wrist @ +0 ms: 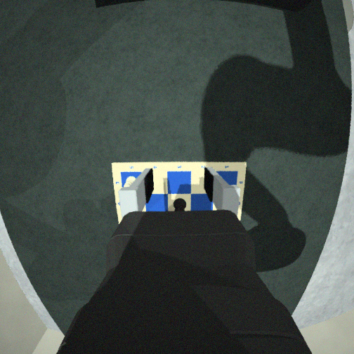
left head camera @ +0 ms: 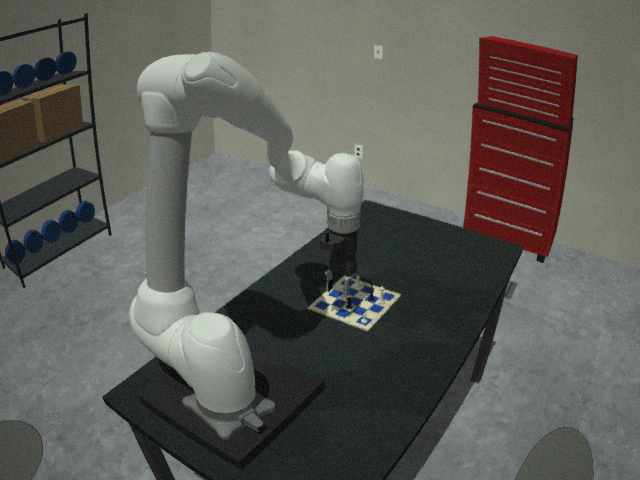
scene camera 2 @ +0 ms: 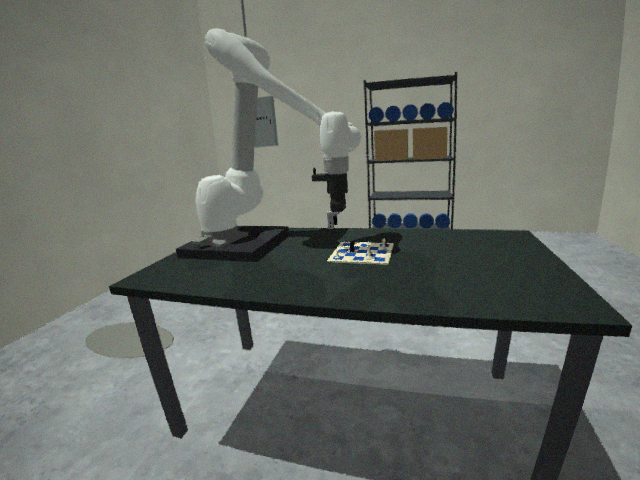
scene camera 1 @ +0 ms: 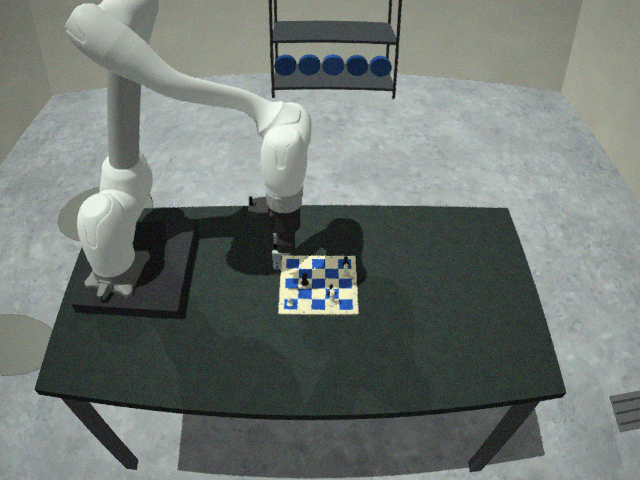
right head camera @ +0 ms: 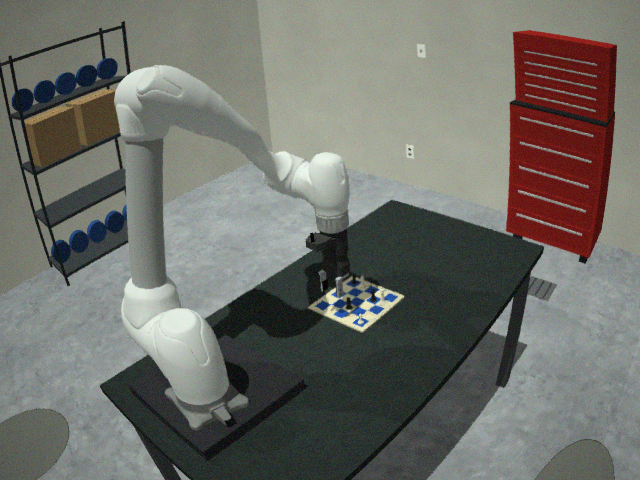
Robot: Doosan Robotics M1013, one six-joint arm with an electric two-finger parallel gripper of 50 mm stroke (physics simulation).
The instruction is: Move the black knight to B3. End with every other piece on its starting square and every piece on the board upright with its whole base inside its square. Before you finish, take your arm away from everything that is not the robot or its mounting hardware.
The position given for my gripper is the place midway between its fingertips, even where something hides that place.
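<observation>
There is a chessboard (scene camera 1: 322, 271), and I see the chessboard (scene camera 2: 380, 256) again, as well as the chessboard (wrist: 172, 180). I also see the chessboard (left head camera: 332, 304) and the chessboard (right head camera: 329, 305). Then there is my gripper (right head camera: 332, 293), with my gripper (left head camera: 337, 292) and my gripper (wrist: 178, 177) showing as well.
</observation>
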